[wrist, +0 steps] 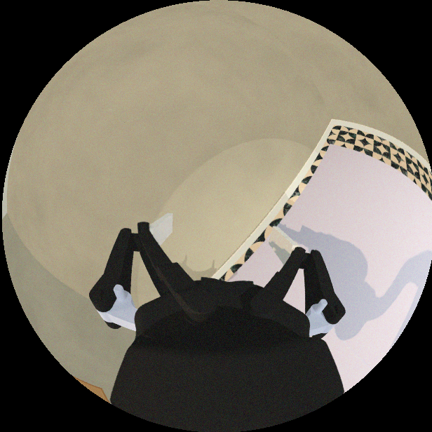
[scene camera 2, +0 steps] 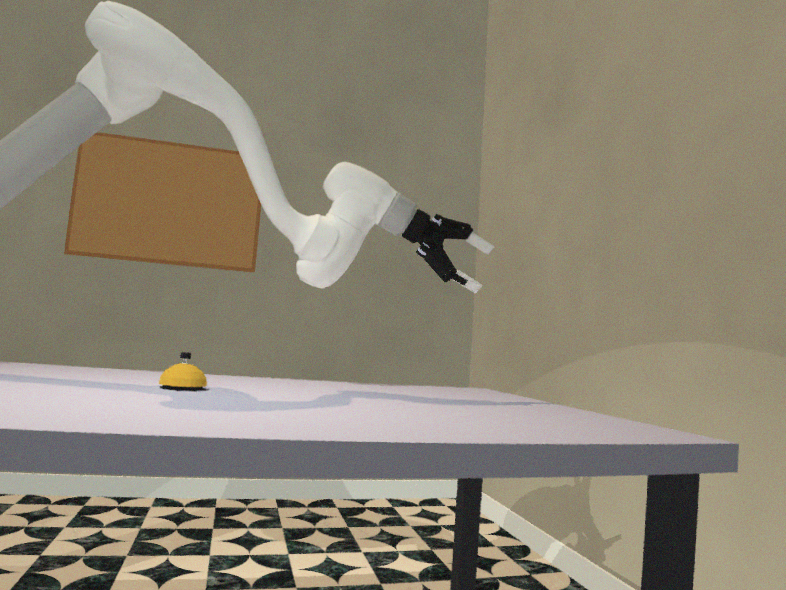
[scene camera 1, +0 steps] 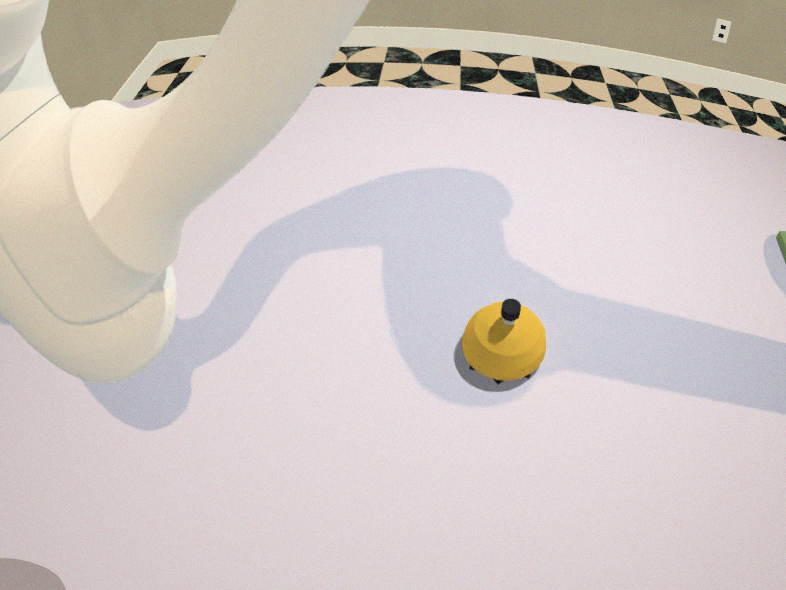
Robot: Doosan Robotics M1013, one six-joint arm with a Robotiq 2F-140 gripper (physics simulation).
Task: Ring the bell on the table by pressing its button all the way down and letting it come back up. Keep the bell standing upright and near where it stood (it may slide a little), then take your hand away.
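Frame: origin at the arm's base, x ahead, y left, z up, level; millimetres.
Where they show: gripper, between the fingertips: (scene camera 2: 485,269).
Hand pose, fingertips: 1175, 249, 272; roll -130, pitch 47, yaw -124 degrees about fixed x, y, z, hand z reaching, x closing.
Note:
Each offset is from my fingertips to the centre of the thing, as dx, dy, dz. "spot": to the spot under its first point. Level surfaces: height alone.
The yellow dome bell {-629, -154, -266} (scene camera 1: 501,349) (scene camera 2: 182,376) stands upright on the pale table {dz -299} (scene camera 1: 317,495) (scene camera 2: 380,419). Its black button {-629, -154, -238} (scene camera 1: 510,309) (scene camera 2: 185,355) sits raised on a short stem above the dome. My gripper (scene camera 2: 481,265) (wrist: 222,229) is open, with nothing between its fingers. In scene camera 2 it is high above the table, well to the right of the bell, tilted outward and down toward the right wall. The bell does not show in the wrist view, and the gripper does not show in scene camera 1.
A green object (scene camera 1: 782,244) shows partly at the right edge of scene camera 1. My white arm (scene camera 1: 114,209) (scene camera 2: 253,152) reaches above the table. A brown board (scene camera 2: 165,203) hangs on the wall behind. The table's right end {spot: +157, -567, -318} (scene camera 2: 723,457) lies below and beyond the gripper.

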